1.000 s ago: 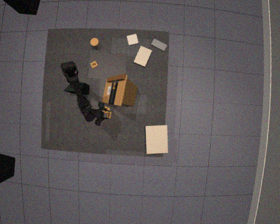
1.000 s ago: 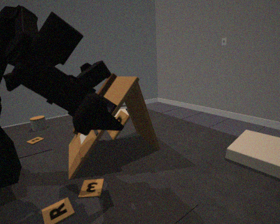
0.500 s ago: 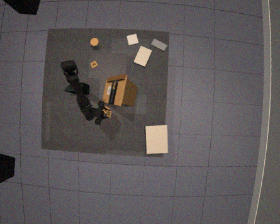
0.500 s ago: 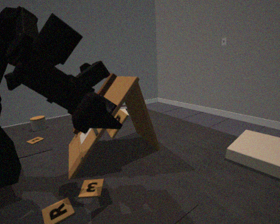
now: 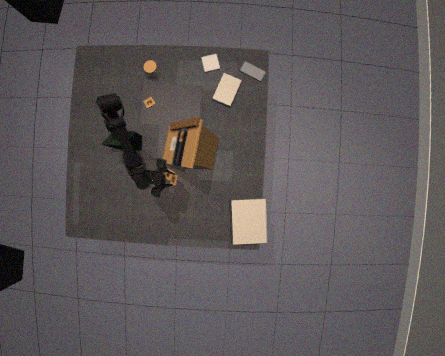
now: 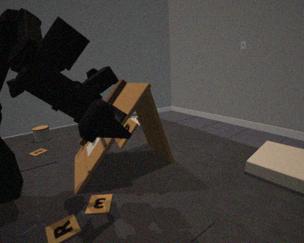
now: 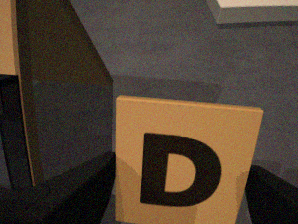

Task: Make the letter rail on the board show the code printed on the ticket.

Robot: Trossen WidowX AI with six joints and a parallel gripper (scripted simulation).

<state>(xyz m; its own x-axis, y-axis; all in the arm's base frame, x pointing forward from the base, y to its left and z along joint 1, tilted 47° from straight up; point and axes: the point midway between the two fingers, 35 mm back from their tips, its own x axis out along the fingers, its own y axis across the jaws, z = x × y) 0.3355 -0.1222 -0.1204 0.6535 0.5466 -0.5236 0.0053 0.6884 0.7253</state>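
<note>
Now: the white ticket 6 cm behind my gripper tip, 20 cm to the left of it and 8 cm below it. The rest, counted from my gripper tip: letter tile d right at my gripper tip; then large white slab 47 cm ahead, 18 cm to the right, 16 cm below; then letter tile 8 cm behind, 1 cm to the left, 17 cm below.
</note>
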